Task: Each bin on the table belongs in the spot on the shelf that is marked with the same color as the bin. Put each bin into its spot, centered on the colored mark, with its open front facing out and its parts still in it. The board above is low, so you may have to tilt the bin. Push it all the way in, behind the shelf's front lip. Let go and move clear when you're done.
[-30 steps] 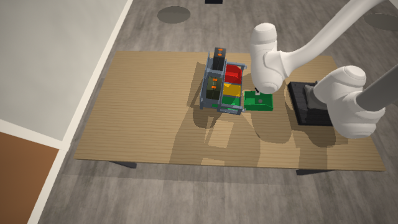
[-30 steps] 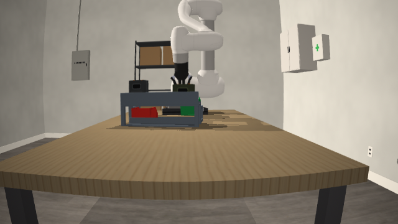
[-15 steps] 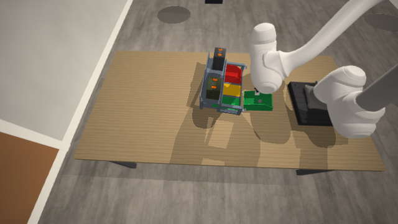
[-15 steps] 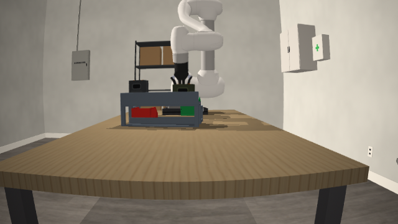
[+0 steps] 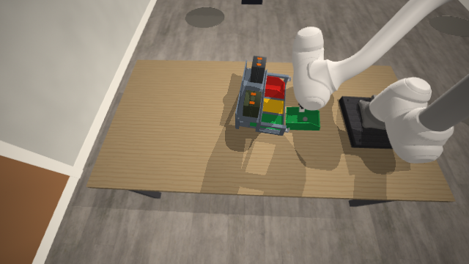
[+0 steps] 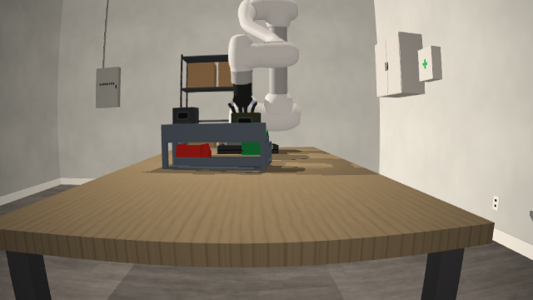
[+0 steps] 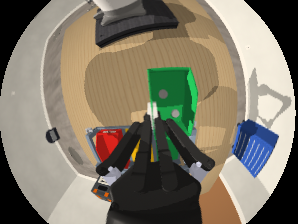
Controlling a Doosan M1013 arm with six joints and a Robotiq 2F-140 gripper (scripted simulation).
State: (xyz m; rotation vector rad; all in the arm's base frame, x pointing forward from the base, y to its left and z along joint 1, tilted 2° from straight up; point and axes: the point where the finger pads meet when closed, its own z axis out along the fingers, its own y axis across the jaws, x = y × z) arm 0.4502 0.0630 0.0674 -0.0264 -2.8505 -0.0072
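Right now my hand is 5 cm to the right of the green bin, 4 cm above it and 1 cm past it. Round my hand: red bin: 18 cm to the right, 16 cm ahead, 8 cm below.
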